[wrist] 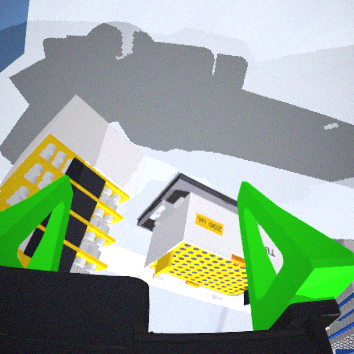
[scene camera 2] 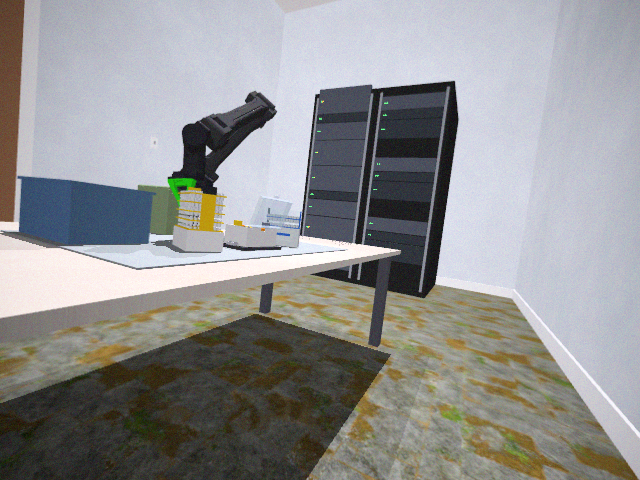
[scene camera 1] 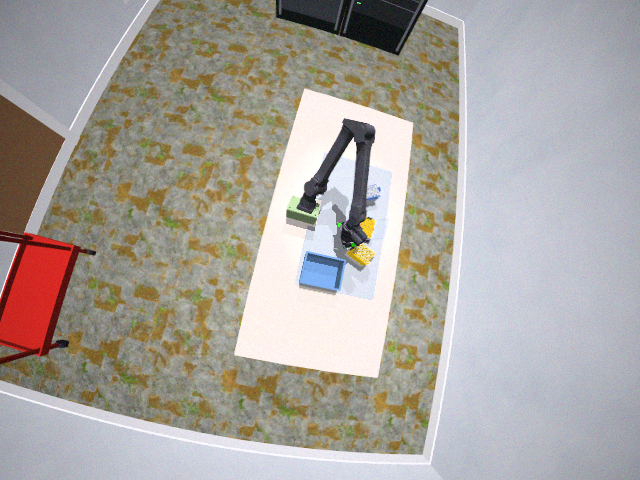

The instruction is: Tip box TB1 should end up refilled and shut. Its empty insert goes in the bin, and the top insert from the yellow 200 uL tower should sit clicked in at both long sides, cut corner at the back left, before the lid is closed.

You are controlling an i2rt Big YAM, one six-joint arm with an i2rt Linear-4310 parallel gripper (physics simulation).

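Observation:
Tip box TB1 (scene camera 2: 251, 235) (wrist: 207, 230) is a pale box with a "200 uL" label. A yellow perforated insert (scene camera 1: 368, 226) (wrist: 200, 267) shows at its opening; the frames do not settle whether it is seated or empty. A translucent raised lid (scene camera 2: 268, 209) shows behind the boxes. The yellow 200 uL tower (scene camera 1: 363, 254) (scene camera 2: 207, 211) (wrist: 95, 200) stands beside TB1, with stacked tip inserts on a white base. My gripper (scene camera 1: 346, 235) (wrist: 154, 186) is open and empty, above the mat beside the tower and TB1. In the wrist view its fingers partly cover both.
A blue open bin (scene camera 1: 321, 272) (scene camera 2: 85, 212) (wrist: 11, 30) stands next to the tower. A green box (scene camera 1: 302, 210) (scene camera 2: 157, 206) stands near the opposite table edge. A blue-and-white tip rack (scene camera 1: 372, 191) (scene camera 2: 283, 220) stands beyond TB1. The pale mat (scene camera 1: 361, 289) lies under the boxes.

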